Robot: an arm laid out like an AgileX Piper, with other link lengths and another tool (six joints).
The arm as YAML. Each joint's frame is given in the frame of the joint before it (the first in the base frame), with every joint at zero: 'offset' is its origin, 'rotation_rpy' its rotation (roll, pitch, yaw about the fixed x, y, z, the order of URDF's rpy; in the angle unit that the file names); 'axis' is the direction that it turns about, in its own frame. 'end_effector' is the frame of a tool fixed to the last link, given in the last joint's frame.
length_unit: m
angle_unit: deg
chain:
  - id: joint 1
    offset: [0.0, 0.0, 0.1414]
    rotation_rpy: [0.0, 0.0, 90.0]
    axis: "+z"
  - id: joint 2
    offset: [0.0, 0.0, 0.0]
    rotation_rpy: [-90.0, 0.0, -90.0]
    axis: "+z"
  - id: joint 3
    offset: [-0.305, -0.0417, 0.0]
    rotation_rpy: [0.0, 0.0, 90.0]
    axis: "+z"
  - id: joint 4
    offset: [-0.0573, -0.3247, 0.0]
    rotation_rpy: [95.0, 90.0, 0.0]
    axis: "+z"
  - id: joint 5
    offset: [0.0, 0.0, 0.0]
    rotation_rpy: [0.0, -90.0, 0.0]
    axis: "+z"
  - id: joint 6
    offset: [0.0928, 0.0, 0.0]
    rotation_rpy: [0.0, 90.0, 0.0]
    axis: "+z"
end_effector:
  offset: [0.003, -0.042, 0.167]
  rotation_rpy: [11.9, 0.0, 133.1]
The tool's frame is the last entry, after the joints.
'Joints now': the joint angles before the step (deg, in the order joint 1, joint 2, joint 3, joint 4, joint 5, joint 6). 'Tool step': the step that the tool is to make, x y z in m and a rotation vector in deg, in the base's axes. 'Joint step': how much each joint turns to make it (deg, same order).
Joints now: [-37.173 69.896 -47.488 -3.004 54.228 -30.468]
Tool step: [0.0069 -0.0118 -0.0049 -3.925 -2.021 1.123]
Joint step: [0.000 -0.015 2.411 -2.168 -6.393 0.000]
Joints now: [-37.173 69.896 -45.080 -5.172 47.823 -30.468]
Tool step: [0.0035 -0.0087 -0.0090 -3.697 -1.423 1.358]
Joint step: [-0.005 0.004 3.110 -2.675 -6.496 0.326]
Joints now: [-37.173 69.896 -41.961 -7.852 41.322 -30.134]
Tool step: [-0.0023 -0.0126 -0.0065 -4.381 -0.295 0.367]
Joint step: [0.003 0.004 2.675 -5.731 -5.273 3.273]
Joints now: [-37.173 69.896 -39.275 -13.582 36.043 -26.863]
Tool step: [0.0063 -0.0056 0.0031 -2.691 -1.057 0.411]
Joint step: [0.857 0.217 0.622 -3.950 -2.890 3.371]
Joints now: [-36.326 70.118 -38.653 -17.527 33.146 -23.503]
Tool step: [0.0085 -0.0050 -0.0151 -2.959 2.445 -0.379]
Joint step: [3.542 3.744 0.010 -11.196 -1.078 11.489]
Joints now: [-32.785 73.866 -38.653 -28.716 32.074 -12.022]
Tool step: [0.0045 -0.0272 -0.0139 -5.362 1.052 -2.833]
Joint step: [1.105 5.443 -0.006 -17.770 -2.179 18.182]
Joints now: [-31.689 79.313 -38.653 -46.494 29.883 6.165]
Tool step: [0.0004 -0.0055 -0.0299 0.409 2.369 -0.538]
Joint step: [0.016 5.183 0.003 -5.505 -1.180 5.897]
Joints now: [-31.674 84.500 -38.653 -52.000 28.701 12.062]
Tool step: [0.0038 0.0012 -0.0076 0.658 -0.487 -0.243]
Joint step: [0.179 1.374 -0.008 -0.981 -1.053 2.123]
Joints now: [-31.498 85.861 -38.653 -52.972 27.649 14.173]
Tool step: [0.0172 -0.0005 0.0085 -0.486 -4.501 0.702]
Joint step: [0.007 0.160 0.004 -4.124 -3.933 5.644]
